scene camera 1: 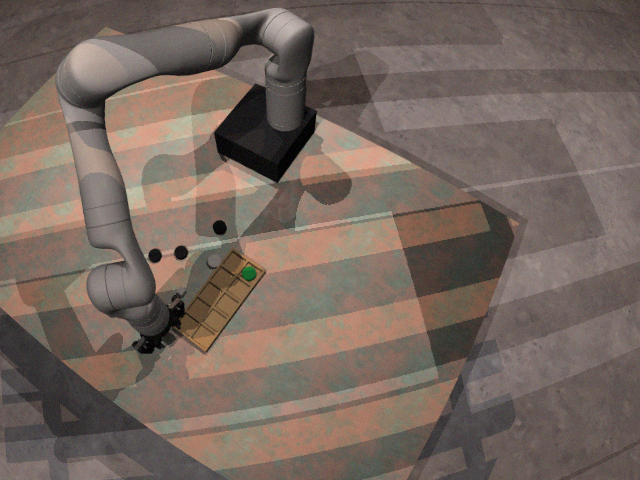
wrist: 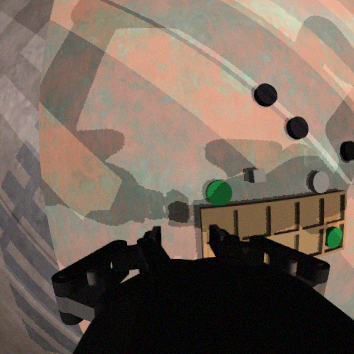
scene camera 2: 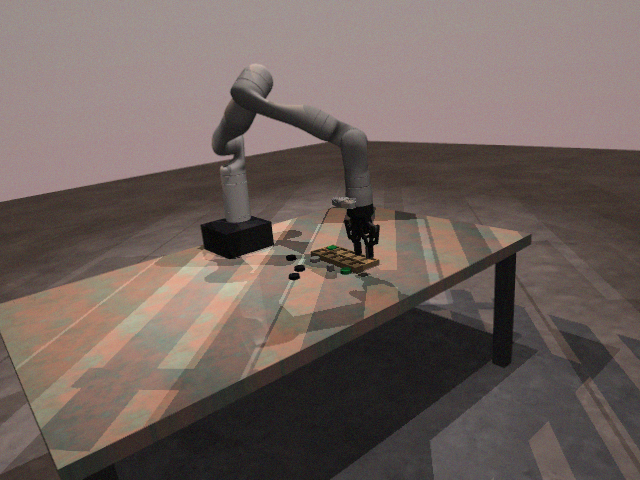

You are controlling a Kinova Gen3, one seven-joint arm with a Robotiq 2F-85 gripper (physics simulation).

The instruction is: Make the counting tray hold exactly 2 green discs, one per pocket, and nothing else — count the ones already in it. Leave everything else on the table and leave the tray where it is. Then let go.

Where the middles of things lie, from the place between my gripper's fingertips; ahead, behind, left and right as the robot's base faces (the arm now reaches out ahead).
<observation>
My hand is 130 mm past the tan counting tray (scene camera 1: 209, 312), 40 mm to the right of it and 40 mm above it.
</observation>
